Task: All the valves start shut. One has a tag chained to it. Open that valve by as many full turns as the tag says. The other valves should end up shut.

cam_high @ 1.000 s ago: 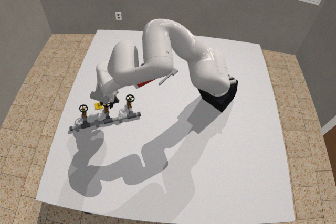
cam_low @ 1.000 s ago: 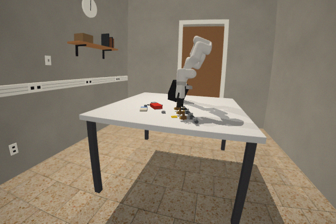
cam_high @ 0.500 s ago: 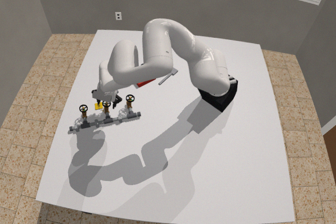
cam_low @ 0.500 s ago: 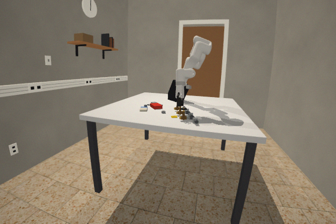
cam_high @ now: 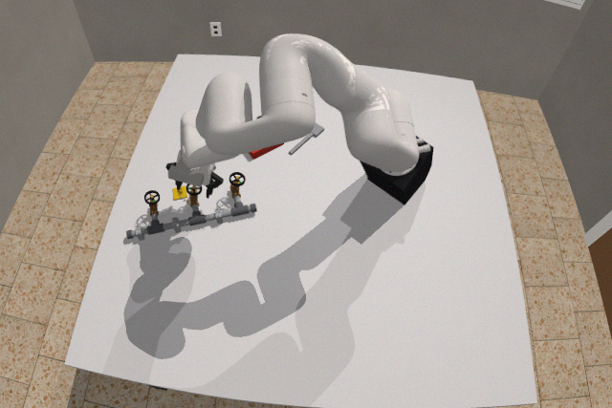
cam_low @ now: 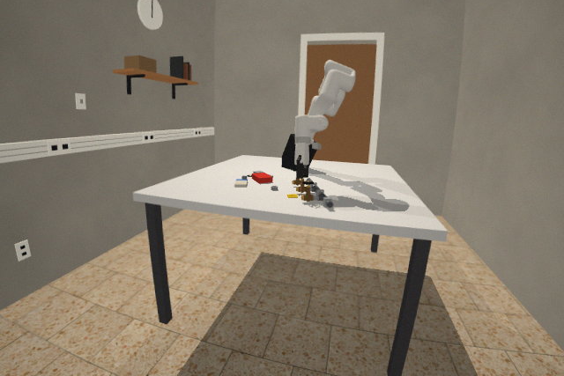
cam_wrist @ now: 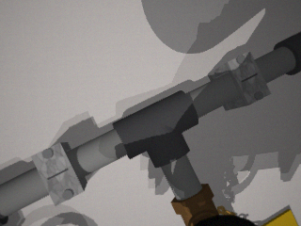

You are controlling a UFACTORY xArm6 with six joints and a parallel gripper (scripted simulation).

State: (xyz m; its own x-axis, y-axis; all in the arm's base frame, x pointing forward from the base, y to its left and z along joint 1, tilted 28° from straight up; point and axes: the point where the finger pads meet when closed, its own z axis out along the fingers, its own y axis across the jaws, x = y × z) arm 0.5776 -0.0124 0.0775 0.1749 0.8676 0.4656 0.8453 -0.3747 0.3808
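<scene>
Right now my hand is 60 mm short of the yellow tag, 30 mm to the left of it and 80 mm above it. From my hand the other things lie so: red box (200 mm behind, 230 mm to the right, 70 mm below); then grey nut (30 mm behind, 140 mm to the right, 80 mm below); then blue block (80 mm behind, 320 mm to the right, 80 mm below).
</scene>
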